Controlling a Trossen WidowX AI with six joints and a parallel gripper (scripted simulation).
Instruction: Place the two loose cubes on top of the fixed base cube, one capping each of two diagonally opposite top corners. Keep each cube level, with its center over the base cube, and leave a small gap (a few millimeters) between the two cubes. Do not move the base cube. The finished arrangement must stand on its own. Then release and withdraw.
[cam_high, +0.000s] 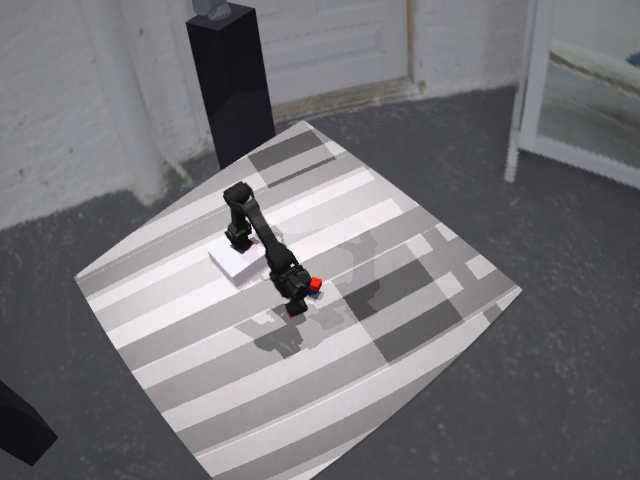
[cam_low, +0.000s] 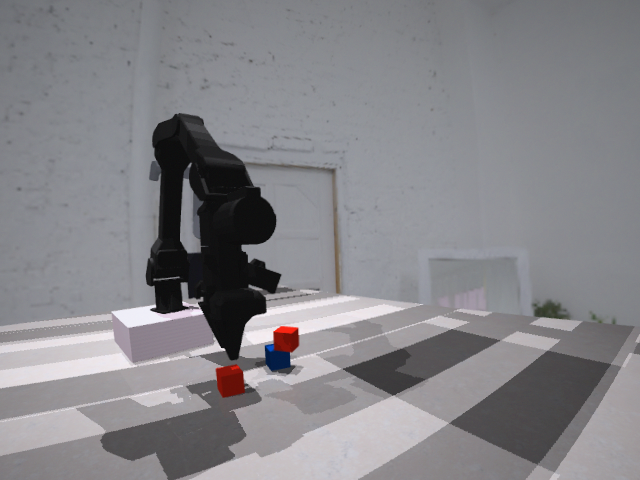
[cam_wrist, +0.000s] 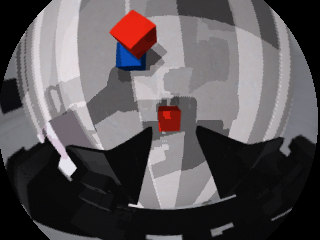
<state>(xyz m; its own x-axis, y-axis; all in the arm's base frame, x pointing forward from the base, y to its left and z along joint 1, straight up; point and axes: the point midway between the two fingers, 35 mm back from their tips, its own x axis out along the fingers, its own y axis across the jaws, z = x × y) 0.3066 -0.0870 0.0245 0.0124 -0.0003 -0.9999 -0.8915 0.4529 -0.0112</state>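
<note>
Right now the blue base cube is 1 cm behind my gripper tip, 11 cm to the left of it and 4 cm below it.
</note>
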